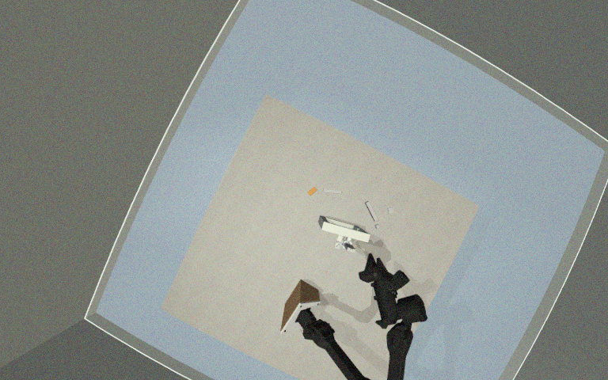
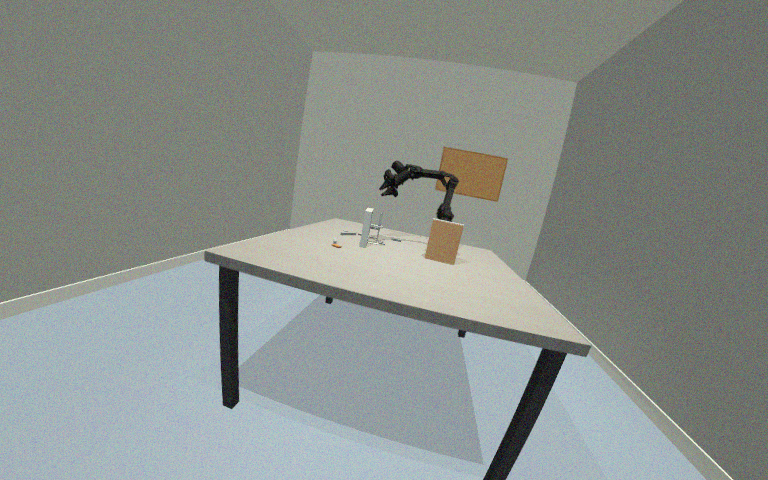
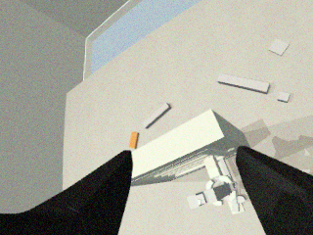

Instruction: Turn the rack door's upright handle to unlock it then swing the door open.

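The grey handle lies 180 mm below my gripper tip, 50 mm to the left of it and 40 mm behind it. From my gripper tip the other things lie so: grey bar: 280 mm below, 160 mm ahead, 30 mm to the right; orange block: 290 mm to the left, 290 mm below, 130 mm ahead.
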